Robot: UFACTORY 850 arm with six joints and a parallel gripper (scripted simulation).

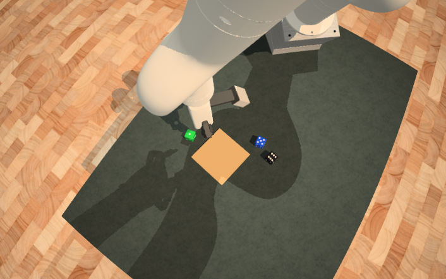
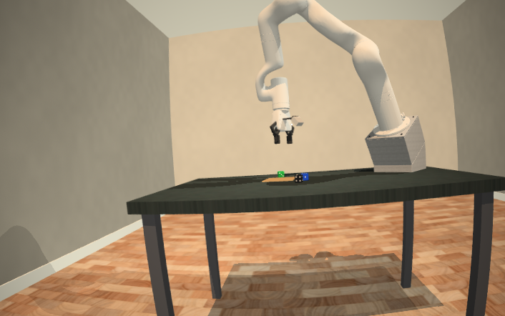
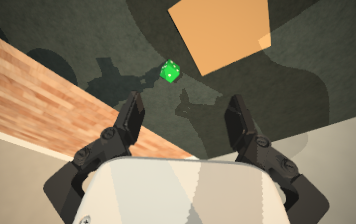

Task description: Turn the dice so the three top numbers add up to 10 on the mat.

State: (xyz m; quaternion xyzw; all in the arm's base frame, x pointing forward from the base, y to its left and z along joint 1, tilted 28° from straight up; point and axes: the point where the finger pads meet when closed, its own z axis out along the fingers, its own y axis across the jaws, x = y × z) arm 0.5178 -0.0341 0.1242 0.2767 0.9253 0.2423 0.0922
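Right now my hand is 30 mm short of the green die, 50 mm to the left of it and 160 mm above it. The rest, counted from my hand: black die: 90 mm behind, 200 mm to the left, 160 mm below; blue die: 110 mm behind, 140 mm to the left, 160 mm below; orange mat: 10 mm ahead, 70 mm to the left, 170 mm below.
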